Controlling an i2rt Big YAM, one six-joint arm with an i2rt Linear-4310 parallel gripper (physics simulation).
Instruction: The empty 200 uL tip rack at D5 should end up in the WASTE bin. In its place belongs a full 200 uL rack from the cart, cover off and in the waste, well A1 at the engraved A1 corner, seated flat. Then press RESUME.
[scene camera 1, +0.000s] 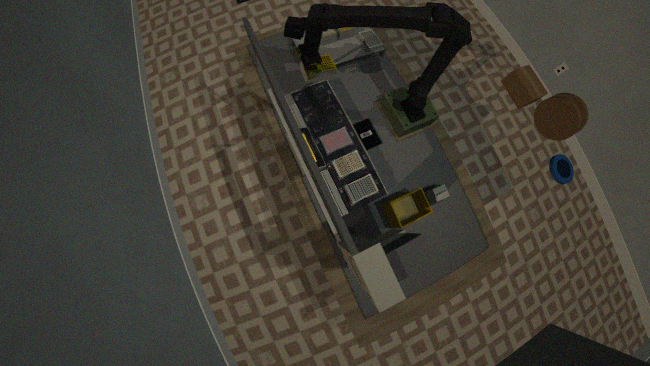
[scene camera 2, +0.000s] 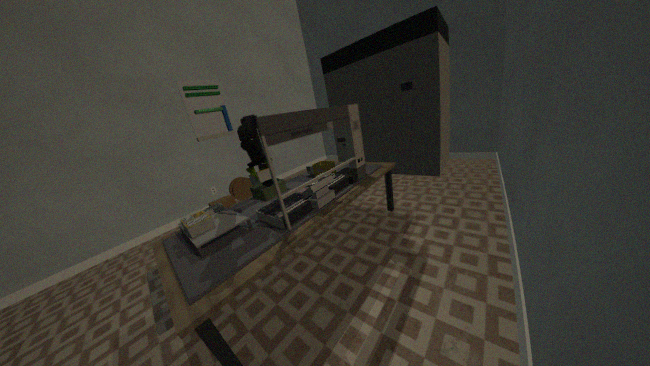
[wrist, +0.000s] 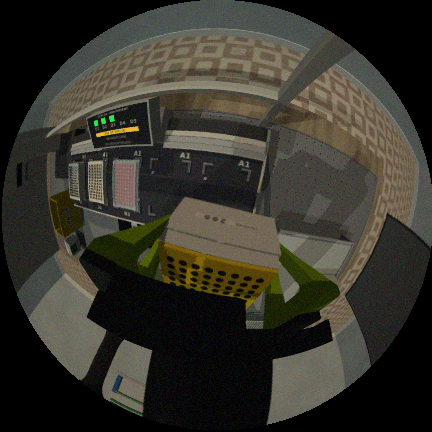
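Pixels of known places: gripper, fingertip midpoint: (scene camera 1: 306, 71) (scene camera 2: 265, 176) (wrist: 222, 233); arm's base at its link origin: (scene camera 1: 412, 110) (scene camera 2: 270, 182).
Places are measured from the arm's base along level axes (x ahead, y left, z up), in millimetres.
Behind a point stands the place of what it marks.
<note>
My gripper (scene camera 1: 318, 67) {x 438, y -262, z 175 mm} (wrist: 222, 233) {x 438, y -262, z 175 mm} is shut on the empty 200 uL tip rack (scene camera 1: 328, 62) {x 343, y -258, z 192 mm} (wrist: 212, 275) {x 422, y -261, z 211 mm}, a yellow perforated top on a grey-beige body marked 200. The rack hangs raised above the dark deck (wrist: 170, 185) {x 420, y -134, z -30 mm} (scene camera 1: 315, 112) {x 438, y -173, z -30 mm}. In the wrist view, the rightmost slot with an engraved A1 shows bare, its lower part hidden by the rack. The yellow waste bin (scene camera 1: 393, 218) {x 330, y 419, z 2 mm} (wrist: 66, 215) {x 253, y 348, z 0 mm} stands past the deck's far end. Pale racks (scene camera 2: 199, 225) {x 246, y -617, z 18 mm} stand on the white cart (scene camera 2: 222, 236) {x 276, y -543, z -90 mm}; one rack (scene camera 1: 371, 41) {x -13, y -459, z -3 mm} also shows in scene camera 1. Their fill and covers are unclear.
A pink rack (scene camera 1: 336, 140) {x 409, y 1, z -17 mm} (wrist: 126, 184) {x 410, y -17, z -17 mm} and two pale racks (scene camera 1: 349, 163) {x 400, y 122, z -16 mm} (scene camera 1: 362, 188) {x 395, y 246, z -15 mm} sit on the deck. A status screen (wrist: 120, 125) {x 549, y -23, z 38 mm} stands behind it. A frame post (wrist: 305, 70) {x 595, y -304, z 187 mm} rises nearby. A black item (scene camera 1: 367, 134) {x 240, y 10, z -81 mm} and a small light box (scene camera 1: 440, 193) {x 81, y 413, z 16 mm} lie beside the deck.
</note>
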